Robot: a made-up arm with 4 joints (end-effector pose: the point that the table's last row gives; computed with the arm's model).
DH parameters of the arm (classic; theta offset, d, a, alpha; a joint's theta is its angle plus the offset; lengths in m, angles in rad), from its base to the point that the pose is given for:
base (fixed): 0 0 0 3.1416
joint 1: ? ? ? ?
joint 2: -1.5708 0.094 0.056 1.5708
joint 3: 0 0.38 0.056 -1.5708
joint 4: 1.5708 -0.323 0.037 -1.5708
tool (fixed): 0 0.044 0 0
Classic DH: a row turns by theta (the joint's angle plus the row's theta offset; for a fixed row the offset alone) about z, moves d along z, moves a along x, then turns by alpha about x.
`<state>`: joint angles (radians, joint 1 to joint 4).
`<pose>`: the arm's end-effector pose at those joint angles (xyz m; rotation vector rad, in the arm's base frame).
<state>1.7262 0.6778 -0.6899 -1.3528</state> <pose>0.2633 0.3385 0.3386 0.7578 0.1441 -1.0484</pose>
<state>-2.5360 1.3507 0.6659 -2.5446</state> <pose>-0.2050 0.0324 0.0262 -1.1282 0.6541 1.5693</pose>
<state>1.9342 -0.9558 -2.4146 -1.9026</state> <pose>-0.2219 0.1628 0.9012 1.9465 -1.2389 0.5124</pose>
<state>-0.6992 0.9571 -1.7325 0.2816</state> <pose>-0.2800 -0.4217 0.3381 2.0259 -0.2696 1.0526</pose>
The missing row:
joint 1: 0 -0.478 -0.065 -1.5708
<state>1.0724 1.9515 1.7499 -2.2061</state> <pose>-0.0387 -0.4762 0.2692 1.0112 -0.3368 -2.5141</pose>
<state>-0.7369 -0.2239 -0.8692 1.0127</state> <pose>-0.3817 -0.1904 0.7514 0.9322 -0.4217 0.1547</pose>
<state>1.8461 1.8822 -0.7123 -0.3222</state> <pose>0.1863 0.0435 0.1214 -0.9782 -1.1888 -0.7806</pose>
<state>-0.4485 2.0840 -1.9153 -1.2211</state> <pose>-0.0719 -0.1809 0.0597 -0.0304 -0.6530 2.3845</pose>
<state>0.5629 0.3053 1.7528 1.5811</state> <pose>-0.3948 0.0462 -0.0026 -1.7914 -0.7929 0.8150</pose>
